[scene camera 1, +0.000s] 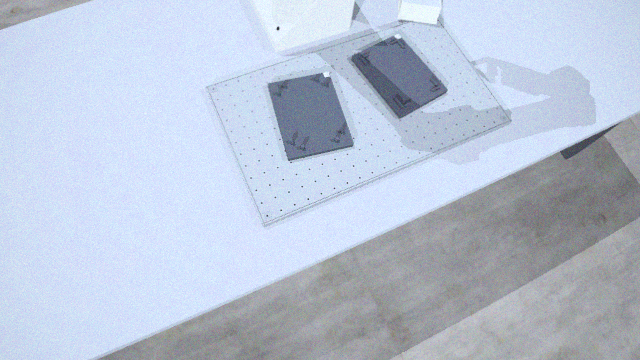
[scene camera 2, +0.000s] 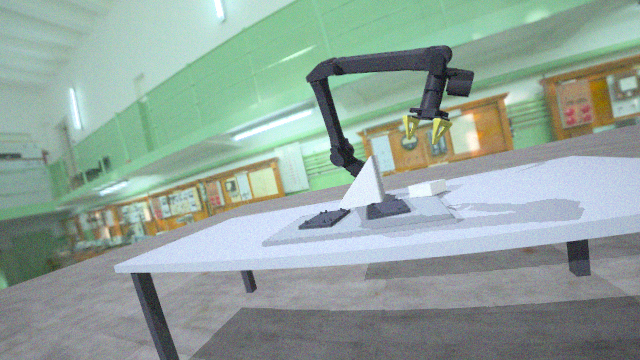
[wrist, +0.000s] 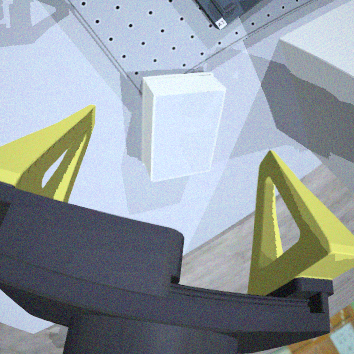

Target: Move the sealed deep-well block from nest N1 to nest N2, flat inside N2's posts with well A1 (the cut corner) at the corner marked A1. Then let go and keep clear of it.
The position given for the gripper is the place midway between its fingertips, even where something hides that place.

The gripper (scene camera 2: pixel 420 142) is open, holding nothing. Also in view: a white block (wrist: pixel 180 113). Further things: a perforated plate (wrist: pixel 144 45) and a dark nest plate (scene camera 1: pixel 397 73).
The gripper shows as well in the wrist view (wrist: pixel 181 134).
